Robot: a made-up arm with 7 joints. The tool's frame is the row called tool. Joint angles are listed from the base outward.
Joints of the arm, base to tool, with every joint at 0 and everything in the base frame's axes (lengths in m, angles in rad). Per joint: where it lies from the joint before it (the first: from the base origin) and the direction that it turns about. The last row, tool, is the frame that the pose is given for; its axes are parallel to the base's.
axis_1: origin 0 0 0 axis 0 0.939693 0.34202
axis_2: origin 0 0 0 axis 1 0 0
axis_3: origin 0 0 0 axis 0 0 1
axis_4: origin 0.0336 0 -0.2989 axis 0 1 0
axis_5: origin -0.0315 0 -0.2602 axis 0 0 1
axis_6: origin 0 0 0 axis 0 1 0
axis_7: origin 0 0 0 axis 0 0 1
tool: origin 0 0 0
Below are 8 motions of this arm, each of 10 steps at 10 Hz.
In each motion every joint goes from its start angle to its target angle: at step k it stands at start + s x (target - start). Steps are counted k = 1, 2, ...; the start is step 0. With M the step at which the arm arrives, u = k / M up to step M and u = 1 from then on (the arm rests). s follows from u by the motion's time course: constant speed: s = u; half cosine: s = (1 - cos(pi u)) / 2; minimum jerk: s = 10 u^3 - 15 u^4 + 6 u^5.
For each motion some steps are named. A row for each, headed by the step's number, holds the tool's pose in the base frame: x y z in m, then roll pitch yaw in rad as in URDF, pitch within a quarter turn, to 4 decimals.
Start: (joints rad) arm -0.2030 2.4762 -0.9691 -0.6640 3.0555 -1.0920 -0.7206
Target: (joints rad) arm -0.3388 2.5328 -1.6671 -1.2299 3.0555 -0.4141 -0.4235
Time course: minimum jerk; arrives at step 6
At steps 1, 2, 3, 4, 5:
1: 0.0612 0.4296 0.3357 -2.8659 -0.3521 -1.4852
2: 0.0548 0.4407 0.3104 -3.0232 -0.5021 -1.4713
3: 0.0331 0.4554 0.2641 3.0054 -0.7905 -1.3744
4: -0.0008 0.4622 0.2149 2.6648 -1.0995 -1.1045
5: -0.0258 0.4609 0.1851 2.2501 -1.2644 -0.6972

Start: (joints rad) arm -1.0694 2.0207 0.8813 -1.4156 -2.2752 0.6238 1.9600
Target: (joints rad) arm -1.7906 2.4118 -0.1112 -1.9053 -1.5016 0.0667 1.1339
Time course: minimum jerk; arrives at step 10
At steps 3, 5, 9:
3: -0.1465 0.1940 0.3845 -2.1343 0.2996 -1.0378
5: -0.1555 0.1433 0.3700 -2.3001 0.3065 -0.8912
9: -0.1476 0.1258 0.3258 -2.6271 0.3685 -0.6222

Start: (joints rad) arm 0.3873 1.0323 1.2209 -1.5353 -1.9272 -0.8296 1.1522
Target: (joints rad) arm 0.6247 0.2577 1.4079 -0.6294 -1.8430 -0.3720 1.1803
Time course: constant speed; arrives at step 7
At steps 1, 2, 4, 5, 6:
1: 0.0144 0.4680 -0.0310 1.3883 0.0122 -0.8460
2: -0.0362 0.4769 -0.0985 1.3064 -0.1262 -0.6674
4: -0.1470 0.4413 -0.2331 1.0692 -0.2966 -0.2325
5: -0.2018 0.3964 -0.2938 0.9292 -0.3151 0.0122
6: -0.2520 0.3348 -0.3463 0.7935 -0.2862 0.2589

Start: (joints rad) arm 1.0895 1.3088 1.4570 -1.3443 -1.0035 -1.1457 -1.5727
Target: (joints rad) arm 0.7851 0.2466 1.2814 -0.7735 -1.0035 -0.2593 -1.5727
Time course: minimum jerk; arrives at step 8
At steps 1, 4, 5, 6, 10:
1: 0.0108 0.4605 0.1346 -1.0069 0.5838 2.0322
4: -0.2232 0.4593 -0.0721 -1.1989 1.0770 2.8168
5: -0.2939 0.3942 -0.1954 -0.7925 1.1812 -2.6716
6: -0.3238 0.3188 -0.2878 -0.4467 1.0960 -2.0478
10: -0.3310 0.2639 -0.3392 -0.3540 0.9913 -1.7932

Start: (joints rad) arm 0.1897 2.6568 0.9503 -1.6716 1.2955 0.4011 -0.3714
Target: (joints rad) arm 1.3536 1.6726 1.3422 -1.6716 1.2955 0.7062 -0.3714
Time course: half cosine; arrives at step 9
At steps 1, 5, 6, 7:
1: 0.2499 -0.0454 0.3396 1.6635 0.1228 -1.9649
5: 0.3161 0.2009 0.1990 1.3053 -0.4184 -1.4029
6: 0.2905 0.2678 0.1541 1.1572 -0.4724 -1.1424
7: 0.2548 0.3155 0.1240 1.0425 -0.4710 -0.9186

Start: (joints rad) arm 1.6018 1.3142 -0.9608 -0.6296 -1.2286 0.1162 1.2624
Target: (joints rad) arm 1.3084 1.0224 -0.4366 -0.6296 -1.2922 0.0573 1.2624
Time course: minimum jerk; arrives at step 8
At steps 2, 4, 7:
2: -0.4157 0.3620 0.0262 -1.1613 0.9004 -1.8590
4: -0.4190 0.3549 -0.0550 -0.6802 1.0257 -1.4254
7: -0.4025 0.3480 -0.1465 -0.0141 0.9854 -0.7913

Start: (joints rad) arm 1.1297 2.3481 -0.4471 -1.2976 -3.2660 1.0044 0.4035
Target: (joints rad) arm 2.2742 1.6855 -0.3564 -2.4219 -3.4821 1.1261 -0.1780
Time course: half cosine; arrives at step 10
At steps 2, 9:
2: 0.1030 0.4491 -0.0892 0.4558 0.2688 1.6552
9: -0.2210 0.1373 -0.0598 1.5162 1.0067 -2.8970

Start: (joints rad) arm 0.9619 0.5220 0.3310 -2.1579 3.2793 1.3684 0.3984
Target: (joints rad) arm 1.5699 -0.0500 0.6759 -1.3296 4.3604 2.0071 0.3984
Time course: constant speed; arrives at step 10
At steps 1, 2, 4, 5, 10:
1: -0.0258 0.2230 -0.2577 -2.8076 0.6135 0.0779
2: -0.0670 0.2292 -0.2693 -2.9053 0.6136 0.1695
4: -0.1591 0.2272 -0.2803 -3.0292 0.5989 0.4323
5: -0.2079 0.2179 -0.2789 -3.0536 0.5822 0.6002
10: -0.4284 0.0825 -0.2018 -2.9352 0.2707 1.6058

